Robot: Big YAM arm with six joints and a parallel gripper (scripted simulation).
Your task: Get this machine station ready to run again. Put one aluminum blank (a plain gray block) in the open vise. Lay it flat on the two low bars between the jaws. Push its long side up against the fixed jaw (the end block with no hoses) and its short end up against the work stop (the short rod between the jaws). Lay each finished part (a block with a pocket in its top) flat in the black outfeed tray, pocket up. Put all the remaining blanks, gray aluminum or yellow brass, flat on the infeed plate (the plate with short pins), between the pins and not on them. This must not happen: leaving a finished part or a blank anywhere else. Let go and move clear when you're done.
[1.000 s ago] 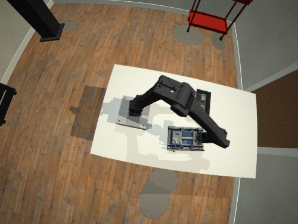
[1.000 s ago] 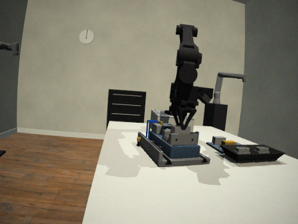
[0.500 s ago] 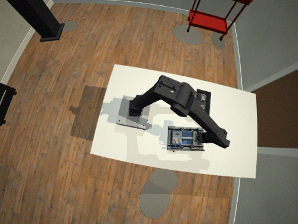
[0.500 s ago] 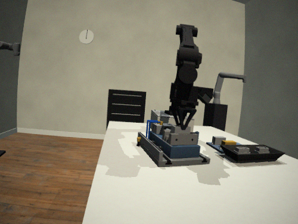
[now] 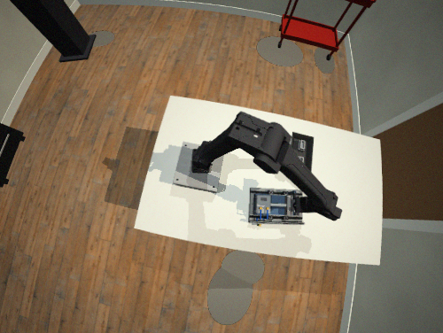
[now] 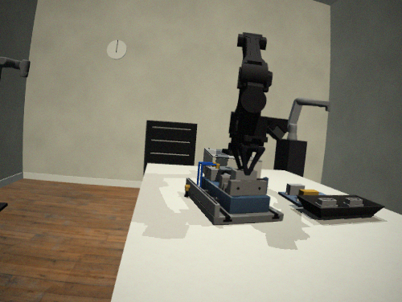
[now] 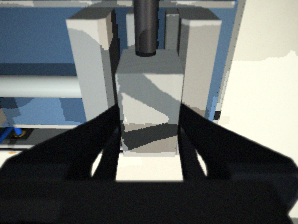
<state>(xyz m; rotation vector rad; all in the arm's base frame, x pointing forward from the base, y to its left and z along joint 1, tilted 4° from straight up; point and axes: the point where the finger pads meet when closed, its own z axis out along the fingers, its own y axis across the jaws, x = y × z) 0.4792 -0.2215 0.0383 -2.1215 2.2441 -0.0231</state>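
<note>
Now: hand 50 mm to the right of the dark rod and 30 mm above it. From my hand the other things lie so: yellow brass blank (280 mm to the left, 90 mm below, 40 mm behind); then light cylinder (90 mm behind, 40 mm below); then vise (80 mm below, 70 mm behind).
</note>
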